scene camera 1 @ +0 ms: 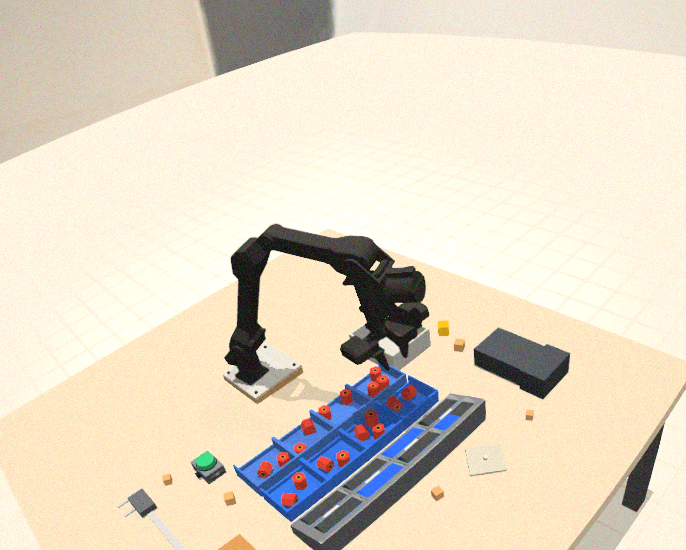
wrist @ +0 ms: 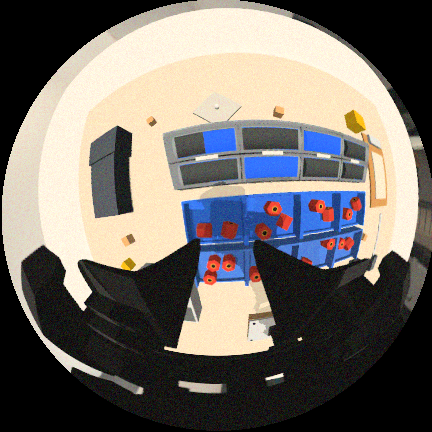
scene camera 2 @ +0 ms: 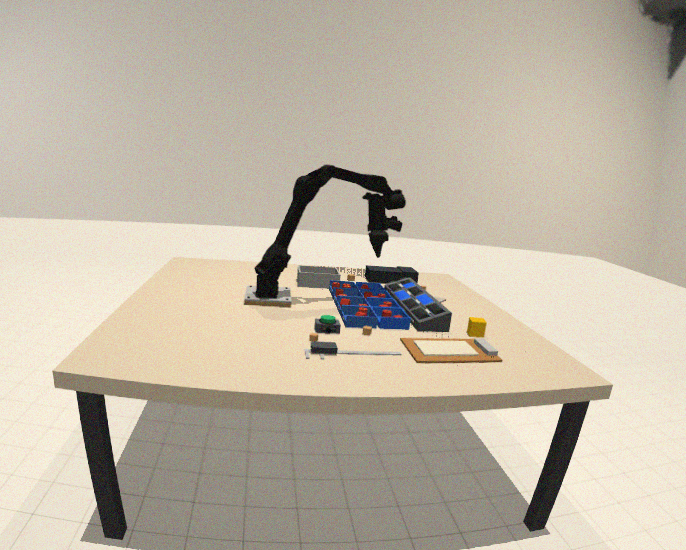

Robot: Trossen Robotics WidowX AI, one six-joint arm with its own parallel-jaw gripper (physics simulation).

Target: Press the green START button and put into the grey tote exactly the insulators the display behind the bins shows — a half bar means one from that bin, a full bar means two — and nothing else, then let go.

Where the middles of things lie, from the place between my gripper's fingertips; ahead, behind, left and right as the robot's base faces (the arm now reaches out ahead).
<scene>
I see my gripper 9 cm short of the grey display (scene camera 1: 355, 523), 15 cm to the left of it and 12 cm above it. Round my hand: dark box (scene camera 1: 537, 369): 15 cm ahead, 26 cm to the left, 12 cm below; then grey tote (scene camera 1: 422, 342): 17 cm behind, 17 cm to the left, 12 cm below.
</scene>
